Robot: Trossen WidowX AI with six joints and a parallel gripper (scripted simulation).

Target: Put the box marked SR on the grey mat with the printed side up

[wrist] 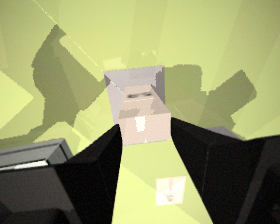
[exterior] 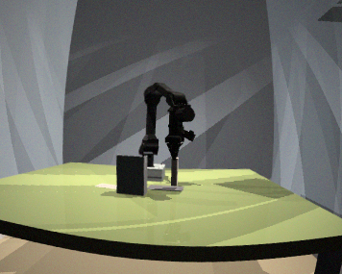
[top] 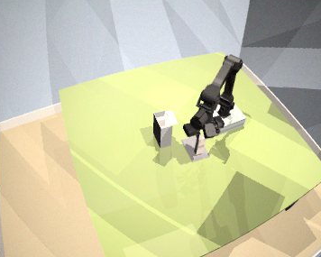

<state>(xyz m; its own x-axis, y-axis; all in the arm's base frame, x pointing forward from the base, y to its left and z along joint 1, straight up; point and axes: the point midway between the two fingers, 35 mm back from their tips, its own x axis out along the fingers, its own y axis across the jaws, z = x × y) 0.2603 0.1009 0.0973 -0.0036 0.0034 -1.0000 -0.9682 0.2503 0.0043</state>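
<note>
My gripper tip is 10 mm past the grey mat, 30 mm to the left of it and 130 mm above it. Also, from my gripper tip: white card (20 mm behind, 280 mm to the right, 130 mm below).
</note>
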